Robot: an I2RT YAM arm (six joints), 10 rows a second.
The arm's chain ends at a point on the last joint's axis. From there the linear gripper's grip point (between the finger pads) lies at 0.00 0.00 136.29 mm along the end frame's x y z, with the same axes.
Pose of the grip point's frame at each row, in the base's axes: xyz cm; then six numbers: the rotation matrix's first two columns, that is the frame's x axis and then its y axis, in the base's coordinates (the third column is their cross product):
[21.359, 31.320, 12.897, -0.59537, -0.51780, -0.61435, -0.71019, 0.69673, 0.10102]
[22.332, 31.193, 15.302, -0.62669, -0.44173, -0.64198, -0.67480, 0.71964, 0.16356]
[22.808, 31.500, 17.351, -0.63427, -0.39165, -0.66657, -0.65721, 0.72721, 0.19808]
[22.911, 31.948, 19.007, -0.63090, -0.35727, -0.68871, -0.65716, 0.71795, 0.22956]
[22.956, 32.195, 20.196, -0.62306, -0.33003, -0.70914, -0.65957, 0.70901, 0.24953]
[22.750, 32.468, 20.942, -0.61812, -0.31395, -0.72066, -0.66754, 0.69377, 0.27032]
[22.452, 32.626, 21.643, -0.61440, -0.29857, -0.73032, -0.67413, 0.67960, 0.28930]
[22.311, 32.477, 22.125, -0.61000, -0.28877, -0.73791, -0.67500, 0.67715, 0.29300]
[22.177, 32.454, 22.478, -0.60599, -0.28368, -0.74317, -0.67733, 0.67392, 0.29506]
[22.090, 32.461, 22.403, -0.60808, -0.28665, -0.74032, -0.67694, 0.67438, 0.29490]
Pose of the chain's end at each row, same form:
[16.238, 24.554, 23.562, -0.59537, -0.51780, -0.61435, -0.71019, 0.69673, 0.10102]
[17.020, 23.892, 25.511, -0.62669, -0.44173, -0.64198, -0.67480, 0.71964, 0.16356]
[17.259, 23.817, 27.145, -0.63427, -0.39165, -0.66657, -0.65721, 0.72721, 0.19808]
[17.290, 23.806, 28.380, -0.63090, -0.35727, -0.68871, -0.65716, 0.71795, 0.22956]
[17.226, 23.701, 29.183, -0.62306, -0.33003, -0.70914, -0.65957, 0.70901, 0.24953]
[17.093, 23.634, 29.643, -0.61812, -0.31395, -0.72066, -0.66754, 0.69377, 0.27032]
[16.865, 23.494, 30.077, -0.61440, -0.29857, -0.73032, -0.67413, 0.67960, 0.28930]
[16.654, 23.253, 30.411, -0.61000, -0.28877, -0.73791, -0.67500, 0.67715, 0.29300]
[16.492, 23.157, 30.663, -0.60599, -0.28368, -0.74317, -0.67733, 0.67392, 0.29506]
[16.438, 23.187, 30.637, -0.60808, -0.28665, -0.74032, -0.67694, 0.67438, 0.29490]

